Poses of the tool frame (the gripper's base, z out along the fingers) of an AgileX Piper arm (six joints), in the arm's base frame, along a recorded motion.
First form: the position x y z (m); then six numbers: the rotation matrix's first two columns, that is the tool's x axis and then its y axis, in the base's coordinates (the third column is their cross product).
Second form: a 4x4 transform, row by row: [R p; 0 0 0 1], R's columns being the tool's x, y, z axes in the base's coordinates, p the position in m. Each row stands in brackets. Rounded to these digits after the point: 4 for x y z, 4 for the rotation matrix.
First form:
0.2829, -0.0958, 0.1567, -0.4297, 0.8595, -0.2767, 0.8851, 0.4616, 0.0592
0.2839, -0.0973, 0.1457, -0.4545, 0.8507, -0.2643, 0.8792, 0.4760, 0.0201
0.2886, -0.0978, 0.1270, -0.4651, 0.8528, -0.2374, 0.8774, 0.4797, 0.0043
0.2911, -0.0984, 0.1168, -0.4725, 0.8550, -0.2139, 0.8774, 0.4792, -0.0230
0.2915, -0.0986, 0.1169, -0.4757, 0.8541, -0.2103, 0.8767, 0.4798, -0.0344
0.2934, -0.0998, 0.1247, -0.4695, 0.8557, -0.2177, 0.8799, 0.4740, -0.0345
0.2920, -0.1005, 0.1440, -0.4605, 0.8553, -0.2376, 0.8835, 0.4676, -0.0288
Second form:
[[-0.4297, 0.8851, 0.1786, 0.2829], [0.8595, 0.4616, -0.2195, -0.0958], [-0.2767, 0.0592, -0.9591, 0.1567], [0, 0, 0, 1]]
[[-0.4545, 0.8792, 0.1429, 0.2839], [0.8507, 0.4760, -0.2232, -0.0973], [-0.2643, 0.0201, -0.9643, 0.1457], [0, 0, 0, 1]]
[[-0.4651, 0.8774, 0.1175, 0.2886], [0.8528, 0.4797, -0.2063, -0.0978], [-0.2374, 0.0043, -0.9714, 0.1270], [0, 0, 0, 1]]
[[-0.4725, 0.8774, 0.0828, 0.2911], [0.8550, 0.4792, -0.1985, -0.0984], [-0.2139, -0.0230, -0.9766, 0.1168], [0, 0, 0, 1]]
[[-0.4757, 0.8767, 0.0715, 0.2915], [0.8541, 0.4798, -0.2007, -0.0986], [-0.2103, -0.0344, -0.9770, 0.1169], [0, 0, 0, 1]]
[[-0.4695, 0.8799, 0.0737, 0.2934], [0.8557, 0.4740, -0.2078, -0.0998], [-0.2177, -0.0345, -0.9755, 0.1247], [0, 0, 0, 1]]
[[-0.4605, 0.8835, 0.0865, 0.2920], [0.8553, 0.4676, -0.2232, -0.1005], [-0.2376, -0.0288, -0.9710, 0.1440], [0, 0, 0, 1]]

